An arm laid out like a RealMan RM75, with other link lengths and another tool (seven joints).
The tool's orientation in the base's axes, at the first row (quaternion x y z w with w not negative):
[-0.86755 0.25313 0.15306 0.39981]
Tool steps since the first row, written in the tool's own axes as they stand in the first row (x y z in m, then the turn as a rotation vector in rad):
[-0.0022 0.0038 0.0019 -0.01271 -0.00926 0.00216]
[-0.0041 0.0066 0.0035 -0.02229 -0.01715 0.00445]
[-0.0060 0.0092 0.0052 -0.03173 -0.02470 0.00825]
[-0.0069 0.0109 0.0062 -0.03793 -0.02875 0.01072]
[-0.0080 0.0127 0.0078 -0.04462 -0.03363 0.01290]
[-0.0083 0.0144 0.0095 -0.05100 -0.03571 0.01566]
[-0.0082 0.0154 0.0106 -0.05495 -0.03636 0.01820]
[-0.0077 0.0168 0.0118 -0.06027 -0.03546 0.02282]
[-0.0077 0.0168 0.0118 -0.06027 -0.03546 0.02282]
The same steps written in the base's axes. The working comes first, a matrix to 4 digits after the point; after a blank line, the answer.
The tool's axes in the first row as the columns of a matrix, in the base's axes (used below as rounded here):
[0.8250 -0.5616 -0.0632]
[-0.3168 -0.5522 0.7712]
[-0.4680 -0.6162 -0.6334]

[-0.0041 0.0001 -0.0025 -0.00542 0.01081 0.01029]
[-0.0073 0.0004 -0.0044 -0.00904 0.01996 0.01818]
[-0.0104 0.0008 -0.0062 -0.01283 0.03005 0.02484]
[-0.0122 0.0009 -0.0074 -0.01582 0.03616 0.02868]
[-0.0142 0.0015 -0.0090 -0.01874 0.04265 0.03343]
[-0.0155 0.0020 -0.0110 -0.02301 0.04795 0.03595]
[-0.0161 0.0023 -0.0124 -0.02606 0.05152 0.03659]
[-0.0165 0.0023 -0.0142 -0.03125 0.05627 0.03560]
[-0.0165 0.0023 -0.0142 -0.03125 0.05627 0.03560]

